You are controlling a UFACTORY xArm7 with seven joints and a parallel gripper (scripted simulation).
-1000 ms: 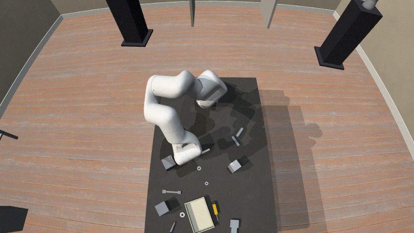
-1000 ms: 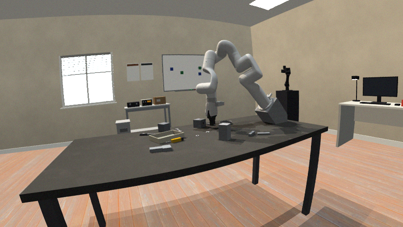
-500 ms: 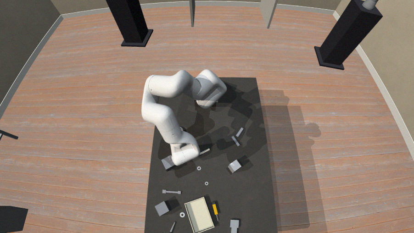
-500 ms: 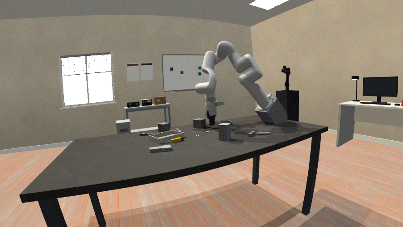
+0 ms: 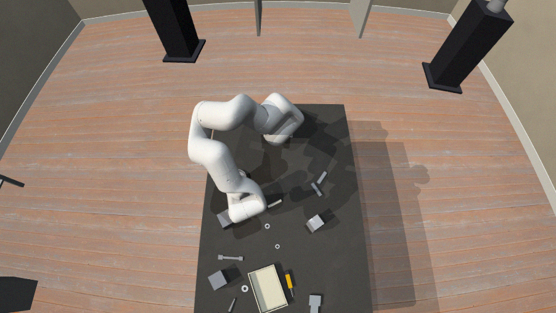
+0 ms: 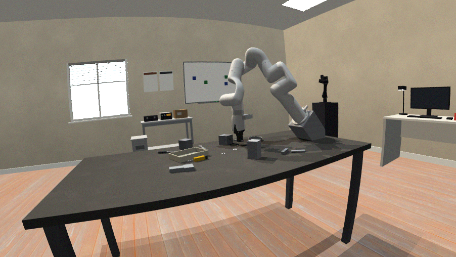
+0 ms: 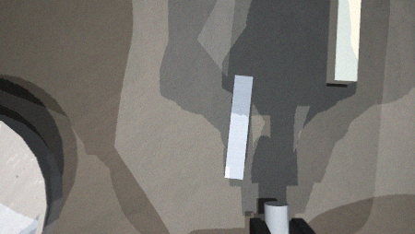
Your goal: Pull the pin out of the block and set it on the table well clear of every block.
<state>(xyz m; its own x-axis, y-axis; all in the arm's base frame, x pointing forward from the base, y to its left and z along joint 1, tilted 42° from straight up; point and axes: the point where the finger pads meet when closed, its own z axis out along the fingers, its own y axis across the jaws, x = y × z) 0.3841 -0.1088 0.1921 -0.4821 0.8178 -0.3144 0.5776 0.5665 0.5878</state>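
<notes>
Right now the grey bar is 5 cm behind my hand, 4 cm to the left of it and 4 cm below it. From my hand the other things lie so: round dish 15 cm behind, 9 cm to the right, 3 cm below; then cream bar 4 cm behind, 12 cm to the left, 4 cm below; then taller grey block 4 cm ahead, 32 cm to the left, 1 cm above.
</notes>
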